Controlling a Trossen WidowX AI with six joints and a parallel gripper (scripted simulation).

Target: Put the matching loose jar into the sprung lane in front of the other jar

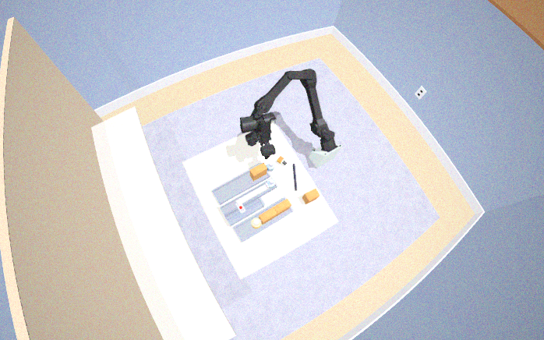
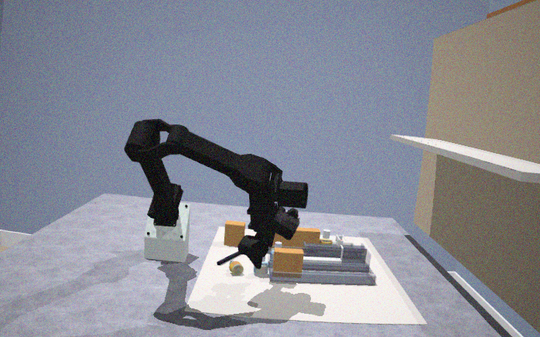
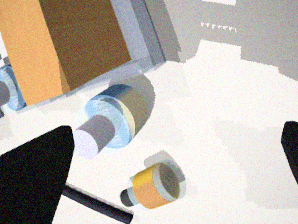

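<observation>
My gripper tip is 170 mm to the right of the black pen, 80 mm past it and 70 mm above it. From my gripper tip the other things lie so: red mark (230 mm ahead, 180 mm to the left); then grey rack (190 mm ahead, 160 mm to the left, 60 mm below).
</observation>
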